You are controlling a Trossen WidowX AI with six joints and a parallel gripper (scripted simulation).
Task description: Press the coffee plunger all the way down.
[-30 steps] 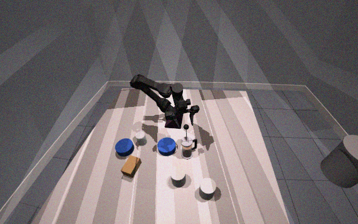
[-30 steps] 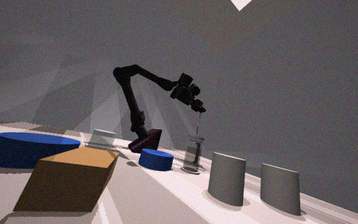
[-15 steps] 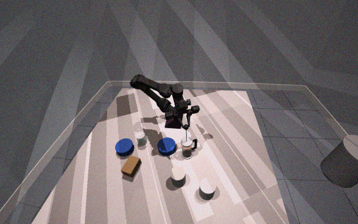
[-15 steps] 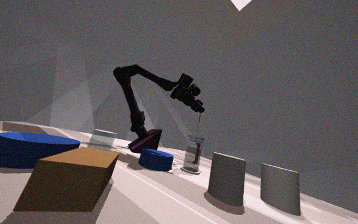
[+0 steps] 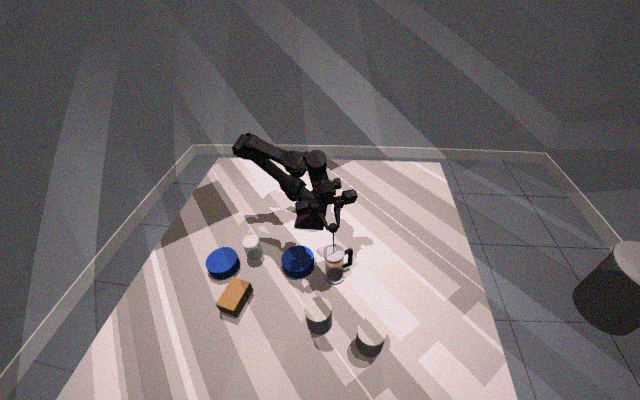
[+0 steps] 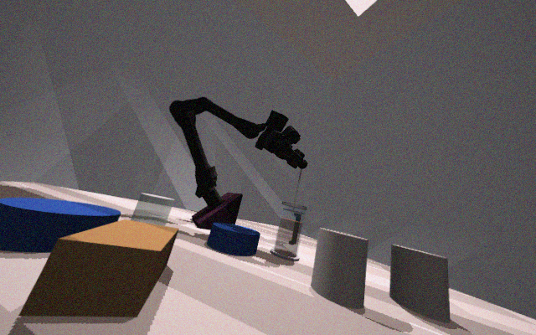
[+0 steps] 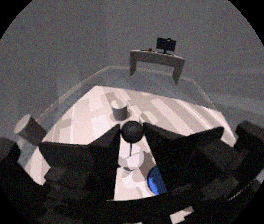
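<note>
The coffee press is 2 cm behind my gripper tip, 1 cm to the left of it and 13 cm below it. The rest, counted from my gripper tip: brown box 14 cm ahead, 32 cm to the right, 24 cm below.
</note>
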